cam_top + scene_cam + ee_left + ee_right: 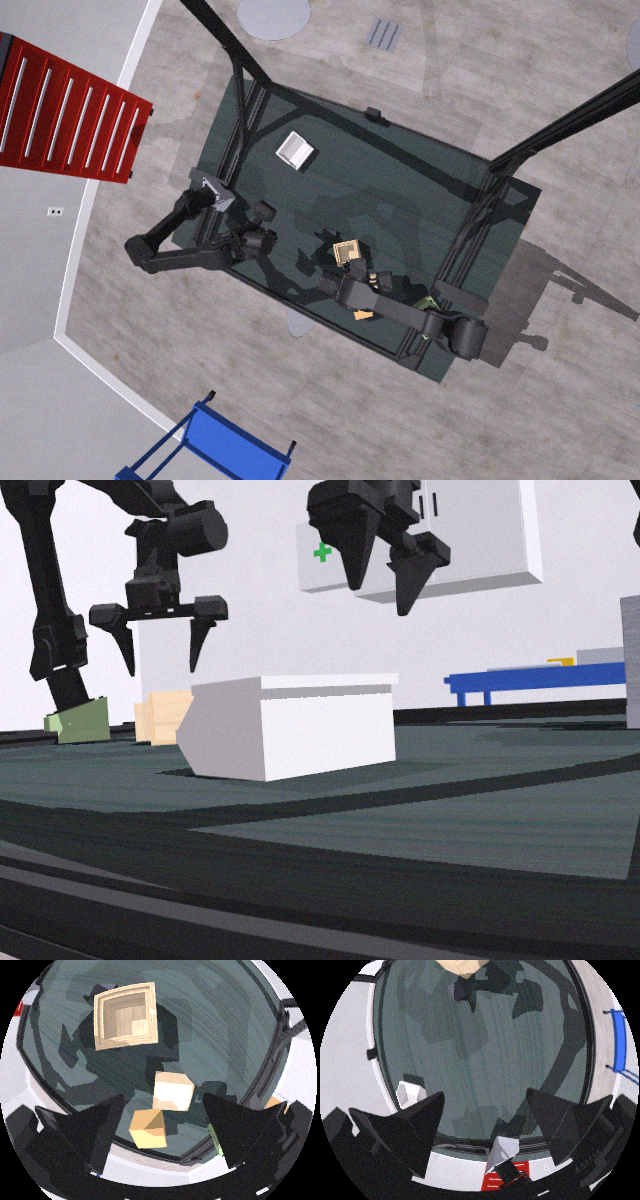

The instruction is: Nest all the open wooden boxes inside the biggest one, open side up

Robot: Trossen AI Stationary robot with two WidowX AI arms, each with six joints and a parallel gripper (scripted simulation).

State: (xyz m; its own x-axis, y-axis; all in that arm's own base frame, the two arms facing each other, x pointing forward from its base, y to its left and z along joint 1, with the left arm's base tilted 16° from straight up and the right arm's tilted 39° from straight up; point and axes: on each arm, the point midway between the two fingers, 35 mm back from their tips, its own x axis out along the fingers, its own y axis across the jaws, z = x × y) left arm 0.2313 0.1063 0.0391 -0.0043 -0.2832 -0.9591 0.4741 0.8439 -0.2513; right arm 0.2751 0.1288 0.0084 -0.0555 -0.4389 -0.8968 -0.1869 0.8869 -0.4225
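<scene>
Right now the orange block is 100 mm below my left hand, 100 mm ahead of it and 50 mm to the left of it. The rest, counted from my left hand: white bin 430 mm to the right, 270 mm behind, 100 mm below; dark purple block 180 mm to the right, 120 mm below, 70 mm behind.
</scene>
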